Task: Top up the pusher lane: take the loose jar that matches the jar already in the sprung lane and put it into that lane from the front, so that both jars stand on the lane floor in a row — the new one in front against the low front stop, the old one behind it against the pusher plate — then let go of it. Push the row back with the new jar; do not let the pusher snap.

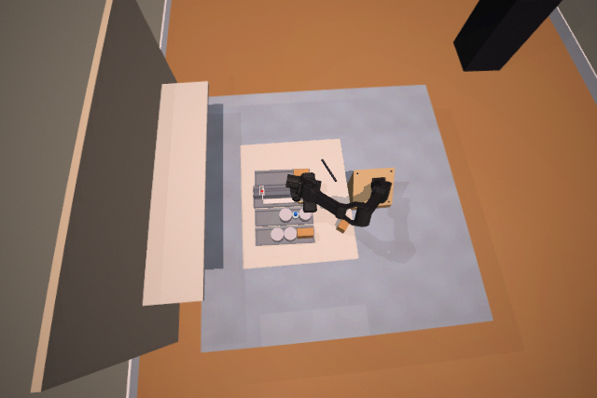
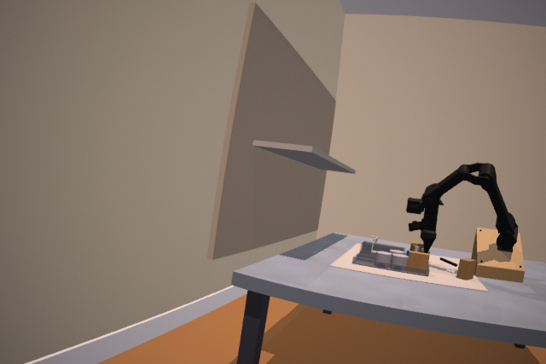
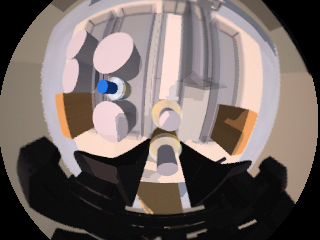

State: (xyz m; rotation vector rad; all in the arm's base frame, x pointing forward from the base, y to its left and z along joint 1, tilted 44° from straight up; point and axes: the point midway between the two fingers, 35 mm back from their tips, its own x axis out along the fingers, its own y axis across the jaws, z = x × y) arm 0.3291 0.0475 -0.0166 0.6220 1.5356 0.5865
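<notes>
Right now my gripper tip is 15 cm short of the sprung lane, 3 cm to the left of it and 3 cm above it. Also, from my gripper tip: black rod 12 cm behind, 16 cm to the right, 4 cm below; then pusher plate 15 cm ahead, 3 cm to the right.
</notes>
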